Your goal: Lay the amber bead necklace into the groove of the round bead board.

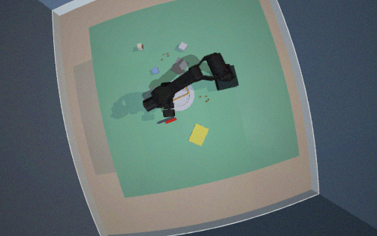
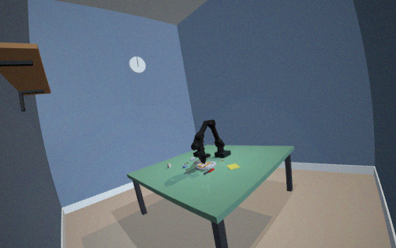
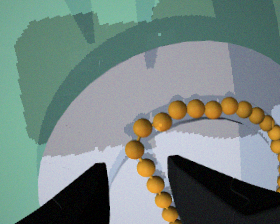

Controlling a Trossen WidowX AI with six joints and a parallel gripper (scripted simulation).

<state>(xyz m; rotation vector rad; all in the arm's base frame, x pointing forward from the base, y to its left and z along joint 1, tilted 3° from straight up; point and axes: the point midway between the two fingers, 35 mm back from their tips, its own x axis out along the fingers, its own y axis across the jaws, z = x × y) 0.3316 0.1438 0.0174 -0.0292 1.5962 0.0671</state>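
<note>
Now: the round grey bead board 50 mm behind my gripper tip, 40 mm to the right of it and 40 mm below it. Round my gripper tip: grey rod 150 mm ahead, 50 mm to the right, 40 mm below; then blue block 210 mm to the right, 100 mm ahead, 40 mm below; then red-handled tool 120 mm to the left, 40 mm below, 20 mm ahead.
</note>
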